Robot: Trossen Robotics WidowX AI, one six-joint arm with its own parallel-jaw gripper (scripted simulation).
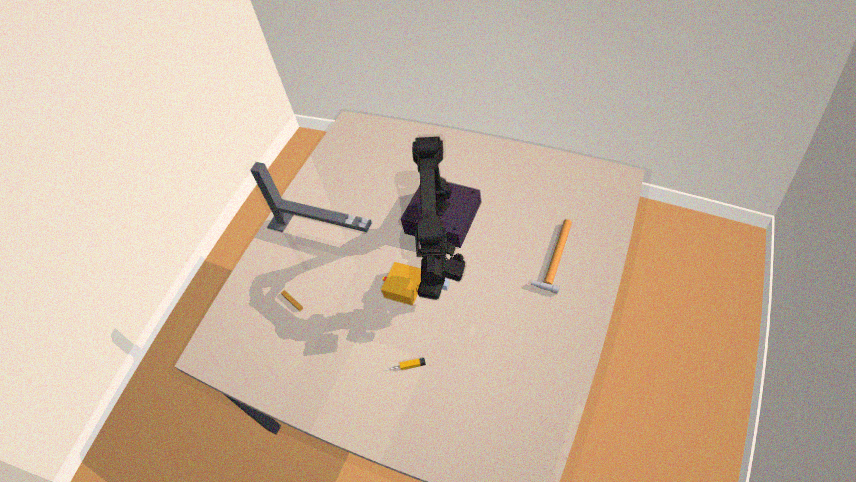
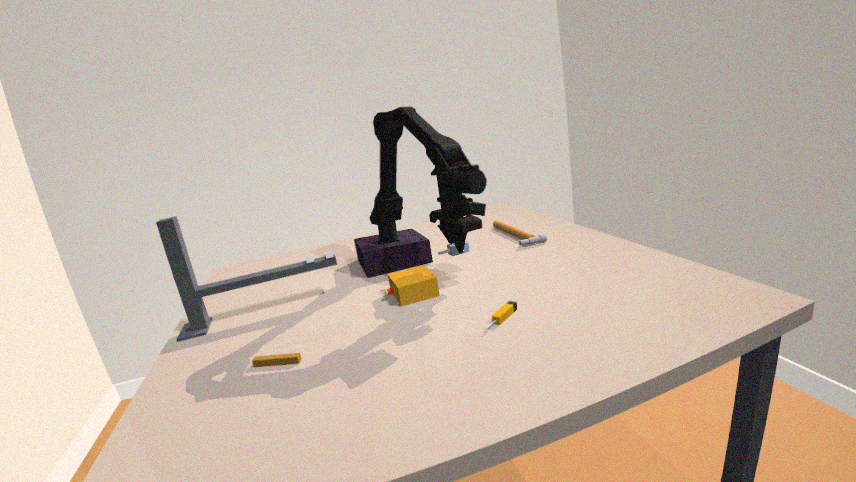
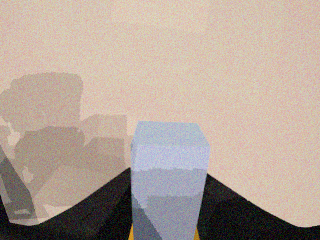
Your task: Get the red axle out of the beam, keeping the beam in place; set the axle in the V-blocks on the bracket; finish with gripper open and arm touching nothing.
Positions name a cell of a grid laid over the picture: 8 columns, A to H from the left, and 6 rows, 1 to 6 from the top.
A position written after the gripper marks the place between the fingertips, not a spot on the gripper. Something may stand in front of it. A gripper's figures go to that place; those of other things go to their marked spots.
Labels:
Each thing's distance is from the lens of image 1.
gripper (image 1: E4): 1.73 m
yellow beam block (image 1: D4): 1.79 m
hammer (image 1: F4): 1.81 m

